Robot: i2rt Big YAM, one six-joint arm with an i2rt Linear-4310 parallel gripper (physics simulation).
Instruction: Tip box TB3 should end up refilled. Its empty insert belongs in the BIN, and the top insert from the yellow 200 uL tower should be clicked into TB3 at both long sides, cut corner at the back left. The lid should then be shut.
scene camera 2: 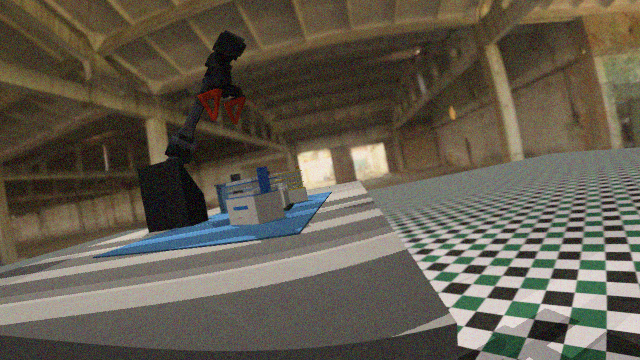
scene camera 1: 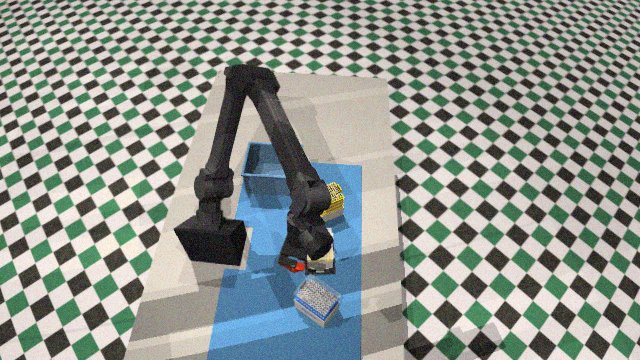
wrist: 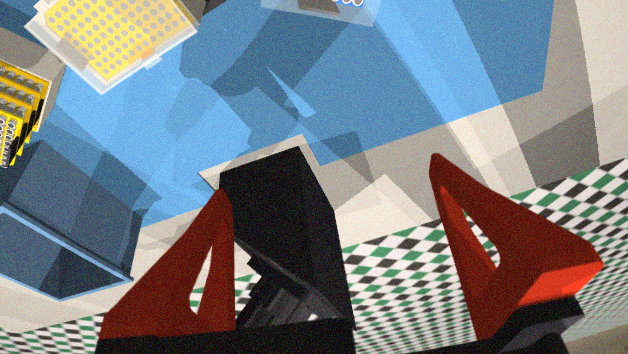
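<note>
My gripper [scene camera 1: 292, 266] [scene camera 2: 226, 121] [wrist: 327, 180] is open and empty, high above the mat, with its red fingers wide apart. A tip box [scene camera 1: 320, 263] [wrist: 117, 32], seemingly TB3, has a yellow perforated insert under a clear cover that looks shut; the arm hides part of it in scene camera 1. Its label, its cut corner and how the insert is seated cannot be made out. The yellow tower [scene camera 1: 335, 198] [wrist: 22, 107] of stacked inserts stands behind it. The blue bin [scene camera 1: 267, 175] [wrist: 65, 241] is at the back left; no insert shows in its visible part.
A tip box with a blue band [scene camera 1: 317, 300] [scene camera 2: 255, 209] stands turned on the blue mat [scene camera 1: 280, 330], in front of the other box. The black arm base [scene camera 1: 212, 242] [scene camera 2: 170, 197] [wrist: 280, 190] is at the left. The table's right edge lies beyond the mat.
</note>
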